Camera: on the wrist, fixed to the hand. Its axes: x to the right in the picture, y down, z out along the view.
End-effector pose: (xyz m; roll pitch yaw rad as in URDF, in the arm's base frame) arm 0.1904 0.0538 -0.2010 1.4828 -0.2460 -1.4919
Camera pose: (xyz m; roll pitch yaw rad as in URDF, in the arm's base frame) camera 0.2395 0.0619 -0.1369 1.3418 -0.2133 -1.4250
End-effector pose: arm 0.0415 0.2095 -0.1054 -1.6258 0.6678 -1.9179
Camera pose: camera 0.0075 0.2549 -0.1634 -1.8018 0.6361 -2.0005
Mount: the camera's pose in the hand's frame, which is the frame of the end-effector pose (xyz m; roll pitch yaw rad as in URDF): 0.0115 0.0673 -0.0438 -0.1267 0.0680 -0.0264
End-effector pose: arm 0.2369 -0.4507 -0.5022 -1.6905 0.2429 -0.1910
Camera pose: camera 0.2235 -0.5006 -0.5647 -1.8310 0.2081 -0.2568
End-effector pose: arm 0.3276 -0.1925 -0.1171 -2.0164 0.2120 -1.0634
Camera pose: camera 0.2689 -0.2279 -0.1604 -2.1515 0.1587 -1.1140
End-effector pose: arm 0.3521 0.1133 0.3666 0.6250 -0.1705 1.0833
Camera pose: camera 0.2862 0.1603 0.3724 0.4967 -0.0999 1.1018
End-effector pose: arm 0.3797 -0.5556 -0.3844 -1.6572 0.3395 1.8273
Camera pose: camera 0.4301 -0.5529 -0.4479 -1.8048 0.3066 1.7586
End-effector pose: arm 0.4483 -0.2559 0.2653 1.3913 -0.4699 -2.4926
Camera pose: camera 0.4945 -0.2900 0.3226 1.2357 -0.4309 -2.4241
